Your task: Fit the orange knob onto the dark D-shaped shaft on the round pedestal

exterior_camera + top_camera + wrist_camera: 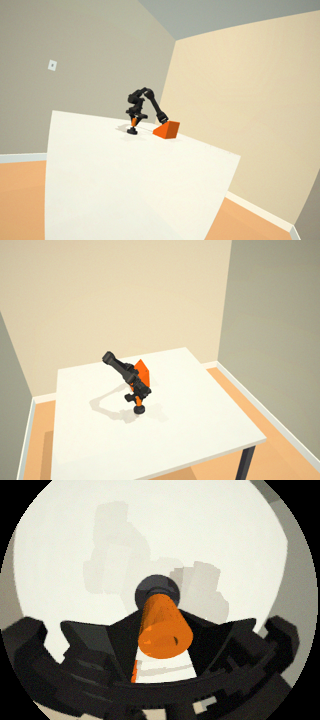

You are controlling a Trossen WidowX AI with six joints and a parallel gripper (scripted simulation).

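The orange knob is 2 cm above my gripper tip. From my gripper tip the other things lie so: round pedestal (4 cm below).
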